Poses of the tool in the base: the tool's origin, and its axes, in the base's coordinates. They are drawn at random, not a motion.
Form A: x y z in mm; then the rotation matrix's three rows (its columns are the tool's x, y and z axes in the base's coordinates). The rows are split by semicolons.
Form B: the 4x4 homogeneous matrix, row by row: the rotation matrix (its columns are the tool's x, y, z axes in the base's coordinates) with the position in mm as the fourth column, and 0 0 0 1 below. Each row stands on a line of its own. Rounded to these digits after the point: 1 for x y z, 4 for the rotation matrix.
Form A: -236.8 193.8 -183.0; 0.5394 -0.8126 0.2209; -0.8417 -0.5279 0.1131; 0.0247 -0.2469 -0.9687
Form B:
0.5394 -0.8126 0.2209 -236.8
-0.8417 -0.5279 0.1131 193.8
0.0247 -0.2469 -0.9687 -183.0
0 0 0 1

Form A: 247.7 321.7 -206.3; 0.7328 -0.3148 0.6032; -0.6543 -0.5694 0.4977; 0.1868 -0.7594 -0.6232
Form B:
0.7328 -0.3148 0.6032 247.7
-0.6543 -0.5694 0.4977 321.7
0.1868 -0.7594 -0.6232 -206.3
0 0 0 1

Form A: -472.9 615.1 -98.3; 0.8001 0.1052 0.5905; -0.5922 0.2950 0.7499; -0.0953 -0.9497 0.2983
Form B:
0.8001 0.1052 0.5905 -472.9
-0.5922 0.2950 0.7499 615.1
-0.0953 -0.9497 0.2983 -98.3
0 0 0 1

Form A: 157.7 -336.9 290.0; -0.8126 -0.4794 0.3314; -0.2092 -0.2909 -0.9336; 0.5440 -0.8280 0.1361
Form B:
-0.8126 -0.4794 0.3314 157.7
-0.2092 -0.2909 -0.9336 -336.9
0.5440 -0.8280 0.1361 290.0
0 0 0 1

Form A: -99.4 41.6 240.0; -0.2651 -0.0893 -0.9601; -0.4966 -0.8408 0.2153; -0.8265 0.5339 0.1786
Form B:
-0.2651 -0.0893 -0.9601 -99.4
-0.4966 -0.8408 0.2153 41.6
-0.8265 0.5339 0.1786 240.0
0 0 0 1

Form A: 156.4 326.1 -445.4; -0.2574 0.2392 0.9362; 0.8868 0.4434 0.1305; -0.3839 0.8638 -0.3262
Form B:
-0.2574 0.2392 0.9362 156.4
0.8868 0.4434 0.1305 326.1
-0.3839 0.8638 -0.3262 -445.4
0 0 0 1

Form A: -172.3 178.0 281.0; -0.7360 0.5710 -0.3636; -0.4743 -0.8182 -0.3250; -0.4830 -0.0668 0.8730
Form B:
-0.7360 0.5710 -0.3636 -172.3
-0.4743 -0.8182 -0.3250 178.0
-0.4830 -0.0668 0.8730 281.0
0 0 0 1

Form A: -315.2 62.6 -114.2; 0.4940 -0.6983 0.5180; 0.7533 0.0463 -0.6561; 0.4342 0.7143 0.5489
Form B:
0.4940 -0.6983 0.5180 -315.2
0.7533 0.0463 -0.6561 62.6
0.4342 0.7143 0.5489 -114.2
0 0 0 1

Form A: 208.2 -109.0 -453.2; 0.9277 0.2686 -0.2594; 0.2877 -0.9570 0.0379; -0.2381 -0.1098 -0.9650
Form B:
0.9277 0.2686 -0.2594 208.2
0.2877 -0.9570 0.0379 -109.0
-0.2381 -0.1098 -0.9650 -453.2
0 0 0 1

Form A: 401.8 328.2 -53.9; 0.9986 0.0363 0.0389; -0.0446 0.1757 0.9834; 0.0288 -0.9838 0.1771
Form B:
0.9986 0.0363 0.0389 401.8
-0.0446 0.1757 0.9834 328.2
0.0288 -0.9838 0.1771 -53.9
0 0 0 1

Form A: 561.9 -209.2 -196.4; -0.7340 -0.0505 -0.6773; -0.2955 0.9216 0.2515; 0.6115 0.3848 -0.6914
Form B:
-0.7340 -0.0505 -0.6773 561.9
-0.2955 0.9216 0.2515 -209.2
0.6115 0.3848 -0.6914 -196.4
0 0 0 1

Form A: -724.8 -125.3 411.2; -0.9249 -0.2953 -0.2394; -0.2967 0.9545 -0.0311; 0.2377 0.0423 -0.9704
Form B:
-0.9249 -0.2953 -0.2394 -724.8
-0.2967 0.9545 -0.0311 -125.3
0.2377 0.0423 -0.9704 411.2
0 0 0 1

